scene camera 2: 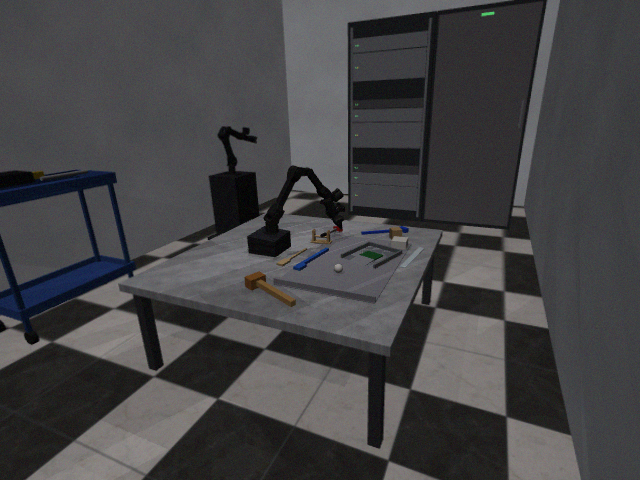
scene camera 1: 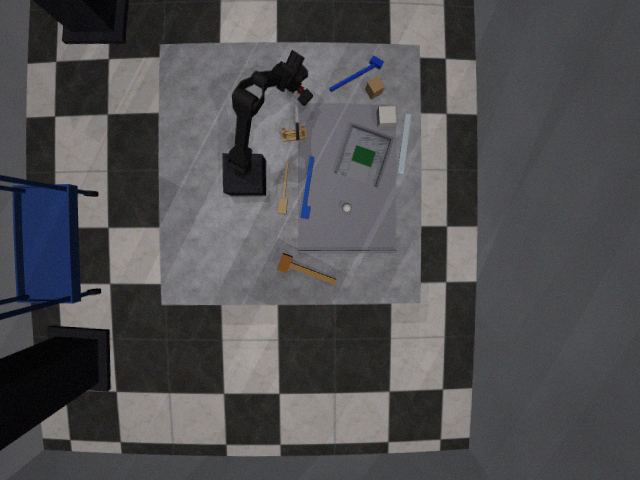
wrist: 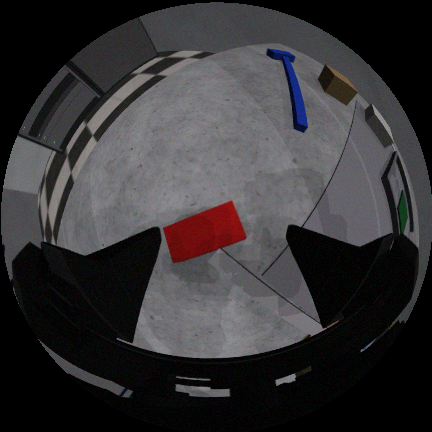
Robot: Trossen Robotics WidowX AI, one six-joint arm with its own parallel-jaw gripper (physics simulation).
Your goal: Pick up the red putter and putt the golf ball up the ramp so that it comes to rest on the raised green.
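Frame: origin at the arm's base, x ahead, y left, z up, level; centimetres.
Seen in the pictures: gripper, fingertip midpoint: [scene camera 2: 339, 226] [scene camera 1: 299, 87] [wrist: 225, 232]; arm's base at its link origin: [scene camera 2: 271, 232] [scene camera 1: 243, 167].
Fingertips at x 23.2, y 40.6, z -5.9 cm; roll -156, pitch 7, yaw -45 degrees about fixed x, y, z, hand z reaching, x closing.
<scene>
Offsets run from my fingertips to a thing's top centre. "pt": to the spot under its first point. Level surfaces: height alone.
The red putter's head {dx -1.4, dy +1.1, dz -1.0 cm} [wrist: 205, 232] [scene camera 2: 337, 228] lies between the spread fingers in the wrist view, nearer the left finger. Its pale shaft {pt dx -0.9, dy -13.1, dz +0.6 cm} [scene camera 1: 296, 114] leads to a dark grip {dx +0.0, dy -21.3, dz +2.5 cm} [scene camera 1: 297, 129] resting on a small wooden stand [scene camera 1: 286, 138] [scene camera 2: 321, 241]. My gripper [wrist: 225, 232] [scene camera 2: 339, 227] is open, low over the head, and holds nothing; from above the arm partly hides the head. The white golf ball {dx +24.9, dy -55.6, dz +0.6 cm} [scene camera 1: 346, 207] [scene camera 2: 338, 268] sits on the grey board {dz -3.7 cm} [scene camera 1: 320, 235] [scene camera 2: 320, 283]. The green {dx +32.3, dy -30.0, dz -3.1 cm} [scene camera 1: 363, 156] [scene camera 2: 371, 255] [wrist: 403, 212] has grey walls around three sides.
A blue putter {dx +6.5, dy -46.7, dz -2.3 cm} [scene camera 1: 308, 180] [scene camera 2: 311, 258] and a thin wooden one {dx -5.5, dy -47.2, dz -3.0 cm} [scene camera 1: 285, 188] lie near the arm base. A blue mallet {dx +26.6, dy +10.2, dz -1.5 cm} [scene camera 1: 354, 77] [wrist: 295, 92], brown block {dx +35.9, dy +2.6, dz +2.0 cm} [scene camera 1: 374, 87] [wrist: 337, 85], white block {dx +42.2, dy -10.8, dz +0.8 cm} [scene camera 1: 386, 115] and pale strip {dx +52.5, dy -22.5, dz -3.7 cm} [scene camera 1: 404, 144] lie beyond. An orange mallet {dx +7.6, dy -87.3, dz +1.2 cm} [scene camera 1: 310, 271] lies at the near side.
</scene>
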